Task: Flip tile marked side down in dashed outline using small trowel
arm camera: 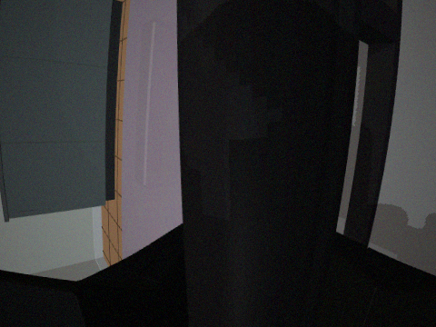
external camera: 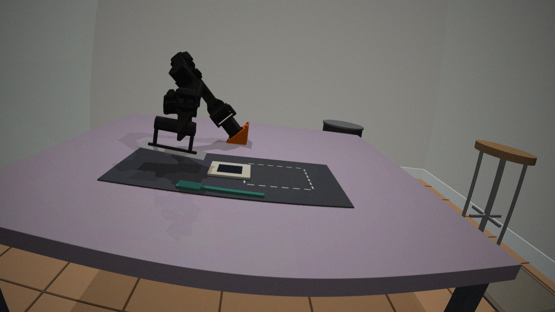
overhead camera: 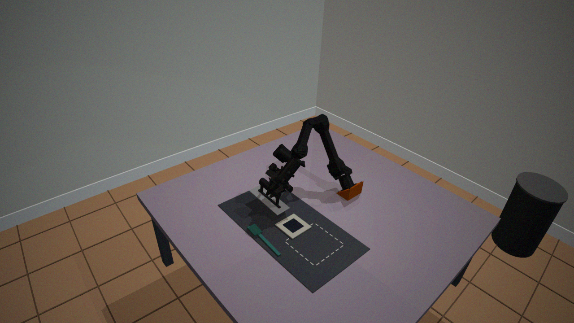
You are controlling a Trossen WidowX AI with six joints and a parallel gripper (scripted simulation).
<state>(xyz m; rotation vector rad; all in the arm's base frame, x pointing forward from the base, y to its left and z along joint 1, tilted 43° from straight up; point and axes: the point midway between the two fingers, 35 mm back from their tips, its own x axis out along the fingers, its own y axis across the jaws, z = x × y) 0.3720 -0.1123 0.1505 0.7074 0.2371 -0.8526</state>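
The beige tile is 15 cm to the left of my gripper tip and 9 cm below it. From my gripper tip the other things lie so: flat green tool (14 cm ahead, 10 cm to the left, 9 cm below); then trowel (3 cm behind, 1 cm below).
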